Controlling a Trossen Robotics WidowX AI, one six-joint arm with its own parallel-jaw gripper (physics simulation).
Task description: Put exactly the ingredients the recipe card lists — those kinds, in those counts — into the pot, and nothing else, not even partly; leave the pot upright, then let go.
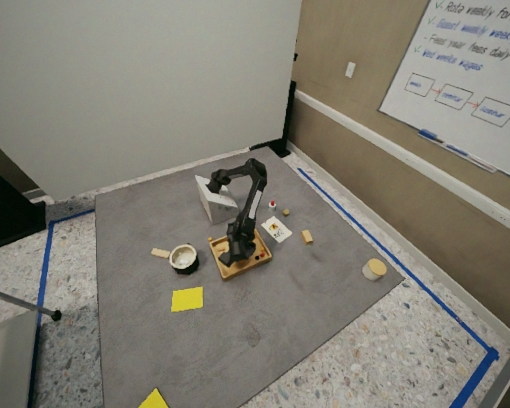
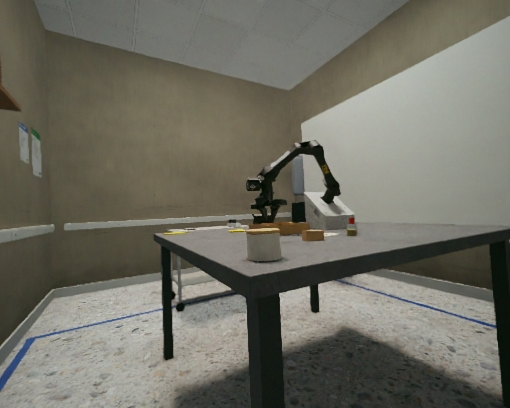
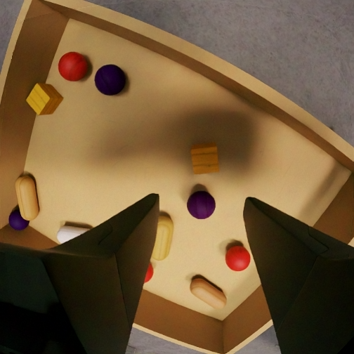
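Pixels of known places: gripper, between the fingertips: (image 2: 269,221); arm's base, origin of its link: (image 1: 212,189) (image 2: 327,199).
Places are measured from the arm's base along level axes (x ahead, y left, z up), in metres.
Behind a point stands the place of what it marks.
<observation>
My gripper (image 1: 236,259) @(x 0.374, y -0.072, z -0.099 m) (image 2: 263,218) @(x 0.374, y -0.072, z -0.099 m) (image 3: 201,204) is open and empty above the wooden tray (image 1: 247,268) @(x 0.438, y -0.072, z -0.129 m) (image 2: 295,228) @(x 0.346, y 0.078, z -0.133 m) (image 3: 150,65). A purple ball (image 3: 201,205) shows between the fingertips, down on the tray floor, with an orange cube (image 3: 205,158) beyond it. A yellow capsule (image 3: 163,237), a red ball (image 3: 237,258), a tan capsule (image 3: 208,292) and a partly hidden white capsule (image 3: 73,233) lie near the fingers. Another red ball (image 3: 73,66), a purple ball (image 3: 110,80) and a yellow cube (image 3: 44,99) lie farther off. The pot (image 1: 184,256) @(x 0.206, y -0.285, z -0.135 m) stands upright with something whitish inside. The recipe card (image 1: 276,229) @(x 0.337, y 0.200, z -0.157 m) is too small to read.
A wooden block (image 1: 160,253) @(x 0.119, y -0.375, z -0.140 m) lies beside the pot, another wooden block (image 1: 307,237) @(x 0.487, y 0.283, z -0.124 m) (image 2: 313,235) @(x 0.491, y 0.304, z -0.140 m) right of the card. A red-capped bottle (image 1: 272,205) @(x 0.214, y 0.268, z -0.112 m) and a small brown piece (image 1: 286,212) @(x 0.290, y 0.316, z -0.135 m) are behind the card. A lidded jar (image 1: 374,269) @(x 0.803, y 0.388, z -0.090 m) (image 2: 264,246) @(x 0.828, y 0.447, z -0.125 m) and a yellow sheet (image 1: 187,299) @(x 0.393, y -0.358, z -0.152 m) also show.
</observation>
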